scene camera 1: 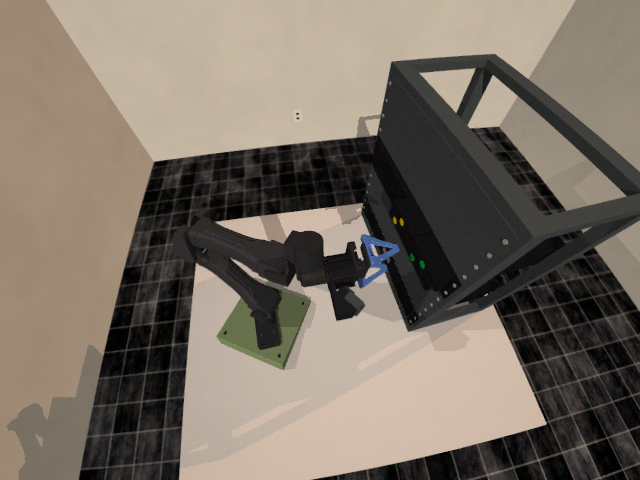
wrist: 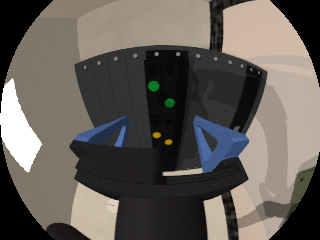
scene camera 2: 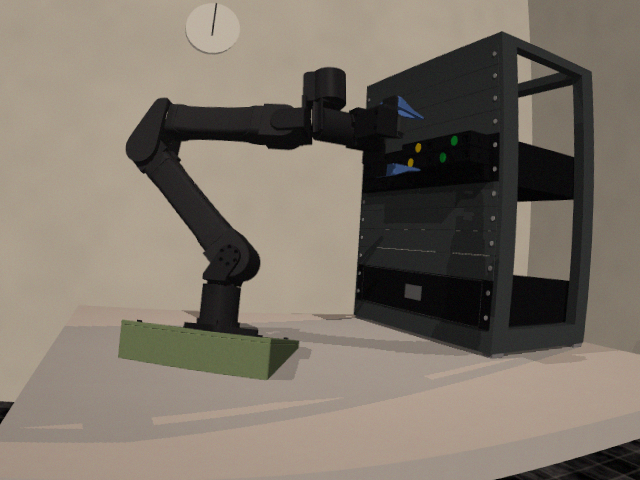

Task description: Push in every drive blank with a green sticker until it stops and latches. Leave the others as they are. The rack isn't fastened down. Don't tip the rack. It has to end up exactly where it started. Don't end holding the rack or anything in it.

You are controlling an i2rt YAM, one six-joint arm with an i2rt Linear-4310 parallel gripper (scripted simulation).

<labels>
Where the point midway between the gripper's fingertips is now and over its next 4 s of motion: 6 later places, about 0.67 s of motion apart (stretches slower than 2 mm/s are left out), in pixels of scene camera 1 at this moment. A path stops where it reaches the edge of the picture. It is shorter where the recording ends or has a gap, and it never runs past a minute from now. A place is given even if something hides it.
My gripper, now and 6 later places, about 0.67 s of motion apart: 392, 258; 390, 261; 397, 271; 412, 269; 414, 266; 417, 268; 423, 265
</labels>
